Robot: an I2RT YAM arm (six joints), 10 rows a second.
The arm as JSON. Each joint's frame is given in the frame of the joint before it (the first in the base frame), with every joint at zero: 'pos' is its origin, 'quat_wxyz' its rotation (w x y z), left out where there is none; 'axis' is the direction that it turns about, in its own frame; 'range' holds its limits. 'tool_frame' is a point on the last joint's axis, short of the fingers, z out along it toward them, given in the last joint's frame.
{
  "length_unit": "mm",
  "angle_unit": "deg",
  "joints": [
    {
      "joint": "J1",
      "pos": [
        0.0,
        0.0,
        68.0
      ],
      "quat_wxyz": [
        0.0,
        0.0,
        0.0,
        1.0
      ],
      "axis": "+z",
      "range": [
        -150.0,
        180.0
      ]
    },
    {
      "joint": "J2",
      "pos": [
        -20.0,
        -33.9,
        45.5
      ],
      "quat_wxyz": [
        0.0,
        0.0,
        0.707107,
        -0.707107
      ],
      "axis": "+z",
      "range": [
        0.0,
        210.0
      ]
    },
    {
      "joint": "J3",
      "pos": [
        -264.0,
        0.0,
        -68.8
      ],
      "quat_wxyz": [
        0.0,
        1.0,
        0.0,
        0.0
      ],
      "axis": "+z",
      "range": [
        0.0,
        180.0
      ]
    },
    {
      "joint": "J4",
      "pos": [
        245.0,
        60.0,
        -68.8
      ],
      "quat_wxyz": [
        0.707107,
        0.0,
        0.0,
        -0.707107
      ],
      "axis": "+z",
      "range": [
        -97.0,
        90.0
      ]
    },
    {
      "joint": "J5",
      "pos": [
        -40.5,
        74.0,
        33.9
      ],
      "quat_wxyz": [
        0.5,
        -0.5,
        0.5,
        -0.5
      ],
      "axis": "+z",
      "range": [
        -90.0,
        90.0
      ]
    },
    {
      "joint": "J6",
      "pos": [
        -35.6,
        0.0,
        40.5
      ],
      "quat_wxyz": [
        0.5,
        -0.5,
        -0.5,
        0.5
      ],
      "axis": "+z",
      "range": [
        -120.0,
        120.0
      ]
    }
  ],
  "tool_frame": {
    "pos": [
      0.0,
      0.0,
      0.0
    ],
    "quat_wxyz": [
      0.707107,
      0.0,
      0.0,
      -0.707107
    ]
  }
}
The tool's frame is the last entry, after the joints.
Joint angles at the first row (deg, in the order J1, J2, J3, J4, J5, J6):
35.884, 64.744, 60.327, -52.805, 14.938, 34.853
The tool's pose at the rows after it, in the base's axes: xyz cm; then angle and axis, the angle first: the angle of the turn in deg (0 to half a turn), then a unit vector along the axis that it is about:
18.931 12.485 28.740 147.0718 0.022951 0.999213 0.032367
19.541 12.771 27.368 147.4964 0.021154 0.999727 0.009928
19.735 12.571 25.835 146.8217 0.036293 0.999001 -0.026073
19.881 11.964 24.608 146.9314 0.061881 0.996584 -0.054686
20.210 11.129 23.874 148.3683 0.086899 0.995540 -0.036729
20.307 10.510 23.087 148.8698 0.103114 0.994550 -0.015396
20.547 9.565 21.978 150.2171 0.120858 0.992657 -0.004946
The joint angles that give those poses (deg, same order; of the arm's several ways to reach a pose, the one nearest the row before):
35.938, 68.338, 59.795, -52.233, 16.351, 34.280
35.871, 70.339, 58.214, -50.335, 18.023, 33.844
35.753, 71.232, 55.495, -48.536, 21.923, 34.849
34.699, 71.766, 53.281, -47.800, 24.591, 36.565
32.116, 71.474, 51.517, -46.098, 21.739, 37.430
30.295, 70.728, 49.141, -43.345, 19.175, 37.833
27.565, 70.659, 46.658, -41.032, 16.798, 37.704

